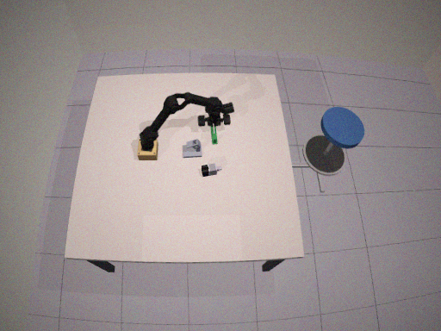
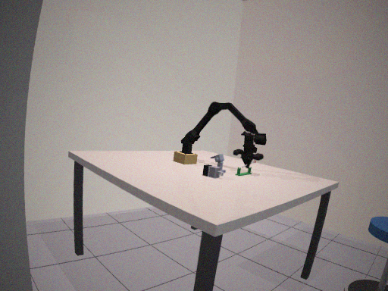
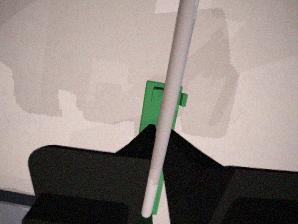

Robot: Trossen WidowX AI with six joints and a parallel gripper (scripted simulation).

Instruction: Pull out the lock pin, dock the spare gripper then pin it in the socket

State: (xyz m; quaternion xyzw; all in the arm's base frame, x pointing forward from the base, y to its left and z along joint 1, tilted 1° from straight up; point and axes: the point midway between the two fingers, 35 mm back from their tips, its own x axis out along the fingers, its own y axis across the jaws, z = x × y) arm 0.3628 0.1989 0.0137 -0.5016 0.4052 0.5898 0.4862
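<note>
My gripper tip is now 30 mm to the left of the green cradle, 10 mm short of it and 10 mm above it. From my gripper tip the other things lie so: spare gripper: 290 mm to the right, 20 mm ahead, 10 mm below; socket: 170 mm to the right, 100 mm behind, 10 mm above.
</note>
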